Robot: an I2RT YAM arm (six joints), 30 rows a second.
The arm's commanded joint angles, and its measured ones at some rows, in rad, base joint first. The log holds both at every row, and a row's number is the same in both.
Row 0, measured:
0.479, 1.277, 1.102, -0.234, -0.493, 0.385
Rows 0 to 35, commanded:
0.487, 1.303, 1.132, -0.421, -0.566, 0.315
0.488, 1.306, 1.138, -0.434, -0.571, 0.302
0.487, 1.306, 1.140, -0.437, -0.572, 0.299
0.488, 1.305, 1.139, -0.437, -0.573, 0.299
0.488, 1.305, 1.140, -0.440, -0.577, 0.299
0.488, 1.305, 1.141, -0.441, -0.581, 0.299
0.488, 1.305, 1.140, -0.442, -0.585, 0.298
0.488, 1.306, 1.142, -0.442, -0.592, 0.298
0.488, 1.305, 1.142, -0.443, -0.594, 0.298
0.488, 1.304, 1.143, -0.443, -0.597, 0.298
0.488, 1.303, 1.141, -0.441, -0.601, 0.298
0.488, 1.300, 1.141, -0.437, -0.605, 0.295
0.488, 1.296, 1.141, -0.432, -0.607, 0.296
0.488, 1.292, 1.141, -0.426, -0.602, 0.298
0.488, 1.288, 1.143, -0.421, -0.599, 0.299
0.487, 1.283, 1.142, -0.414, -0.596, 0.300
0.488, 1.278, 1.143, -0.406, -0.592, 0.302
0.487, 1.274, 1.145, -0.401, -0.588, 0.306
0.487, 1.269, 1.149, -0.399, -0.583, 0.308
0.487, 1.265, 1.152, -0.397, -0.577, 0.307
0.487, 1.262, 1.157, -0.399, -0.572, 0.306
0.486, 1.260, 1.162, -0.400, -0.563, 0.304
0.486, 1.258, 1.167, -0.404, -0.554, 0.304
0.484, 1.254, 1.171, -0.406, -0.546, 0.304
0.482, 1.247, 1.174, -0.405, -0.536, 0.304
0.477, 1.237, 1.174, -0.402, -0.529, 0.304
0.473, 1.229, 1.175, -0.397, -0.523, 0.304
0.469, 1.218, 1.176, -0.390, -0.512, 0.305
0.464, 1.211, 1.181, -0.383, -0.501, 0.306
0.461, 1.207, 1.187, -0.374, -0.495, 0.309
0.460, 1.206, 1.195, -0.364, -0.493, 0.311
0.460, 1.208, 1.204, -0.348, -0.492, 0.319
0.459, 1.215, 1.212, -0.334, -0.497, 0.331
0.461, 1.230, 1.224, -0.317, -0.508, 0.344
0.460, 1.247, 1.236, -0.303, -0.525, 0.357
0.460, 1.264, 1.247, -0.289, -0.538, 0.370
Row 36, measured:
0.464, 1.236, 1.201, -0.350, -0.517, 0.339
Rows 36 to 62, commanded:
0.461, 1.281, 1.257, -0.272, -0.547, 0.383
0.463, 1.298, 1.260, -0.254, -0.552, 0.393
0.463, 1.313, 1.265, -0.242, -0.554, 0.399
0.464, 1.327, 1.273, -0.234, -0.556, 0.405
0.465, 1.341, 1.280, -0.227, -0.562, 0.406
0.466, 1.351, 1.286, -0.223, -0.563, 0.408
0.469, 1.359, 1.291, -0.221, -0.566, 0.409
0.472, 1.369, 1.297, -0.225, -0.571, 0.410
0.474, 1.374, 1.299, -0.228, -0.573, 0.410
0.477, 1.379, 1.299, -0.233, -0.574, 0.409
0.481, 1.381, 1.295, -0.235, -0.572, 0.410
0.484, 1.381, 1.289, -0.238, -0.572, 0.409
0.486, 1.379, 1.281, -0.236, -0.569, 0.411
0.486, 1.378, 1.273, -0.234, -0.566, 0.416
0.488, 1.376, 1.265, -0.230, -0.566, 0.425
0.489, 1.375, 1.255, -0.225, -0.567, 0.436
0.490, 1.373, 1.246, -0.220, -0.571, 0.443
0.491, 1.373, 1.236, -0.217, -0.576, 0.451
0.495, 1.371, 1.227, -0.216, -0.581, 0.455
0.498, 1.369, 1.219, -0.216, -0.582, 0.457
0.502, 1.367, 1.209, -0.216, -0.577, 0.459
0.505, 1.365, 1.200, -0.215, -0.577, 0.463
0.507, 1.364, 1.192, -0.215, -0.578, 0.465
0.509, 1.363, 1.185, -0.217, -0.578, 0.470
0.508, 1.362, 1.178, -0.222, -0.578, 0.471
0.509, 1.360, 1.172, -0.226, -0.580, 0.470
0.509, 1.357, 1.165, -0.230, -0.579, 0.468
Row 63, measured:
0.492, 1.367, 1.195, -0.181, -0.558, 0.456
